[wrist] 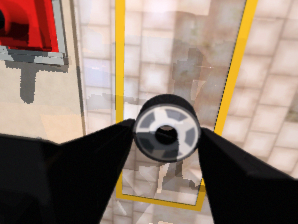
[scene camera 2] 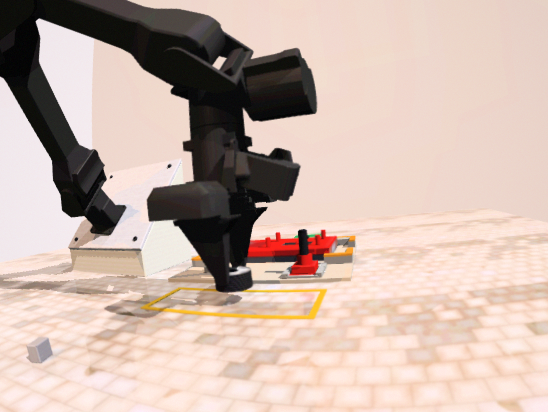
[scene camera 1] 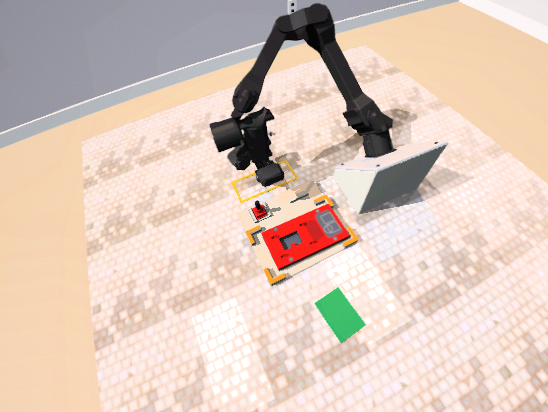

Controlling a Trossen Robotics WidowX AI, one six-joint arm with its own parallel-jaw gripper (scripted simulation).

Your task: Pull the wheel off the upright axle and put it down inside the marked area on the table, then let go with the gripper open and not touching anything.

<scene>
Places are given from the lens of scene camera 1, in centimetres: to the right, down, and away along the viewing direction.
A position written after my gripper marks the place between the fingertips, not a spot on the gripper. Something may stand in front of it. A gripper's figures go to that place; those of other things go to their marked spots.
my gripper (scene camera 1: 263, 175): -3, -9, 75
green patch (scene camera 1: 338, 312): 15, 24, 57
</scene>
